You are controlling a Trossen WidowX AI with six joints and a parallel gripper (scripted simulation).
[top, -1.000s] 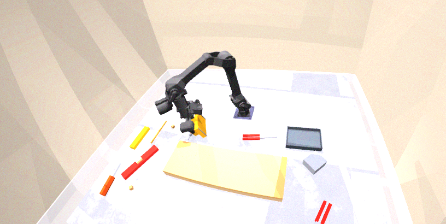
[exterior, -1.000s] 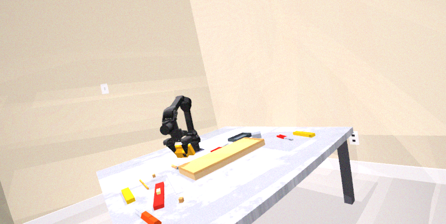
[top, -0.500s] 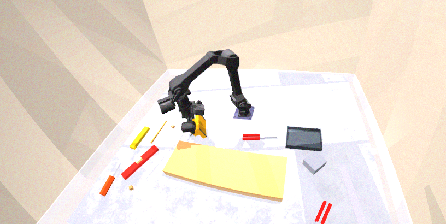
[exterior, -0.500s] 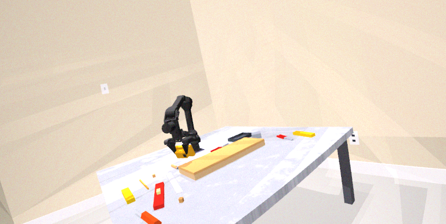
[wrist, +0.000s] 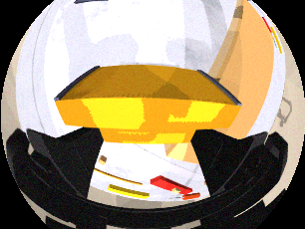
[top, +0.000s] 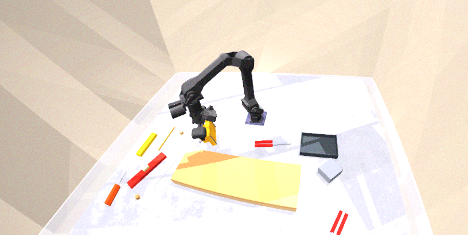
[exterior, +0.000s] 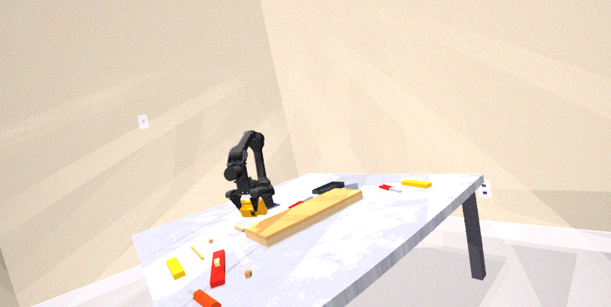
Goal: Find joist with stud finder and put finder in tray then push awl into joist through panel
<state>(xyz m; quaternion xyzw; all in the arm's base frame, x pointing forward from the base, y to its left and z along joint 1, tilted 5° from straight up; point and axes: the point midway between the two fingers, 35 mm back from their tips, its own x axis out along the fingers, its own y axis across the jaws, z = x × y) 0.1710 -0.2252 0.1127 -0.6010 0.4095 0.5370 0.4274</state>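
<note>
Now: gripper tip 1 cm short of the stud finder and 1 cm to the right of it. From my gripper tip the other things lie so: square light (3 cm ahead); then thin orange stick (1 cm behind, 25 cm to the right, 7 cm below); then awl (2 cm behind, 4 cm to the right, 7 cm below).
</note>
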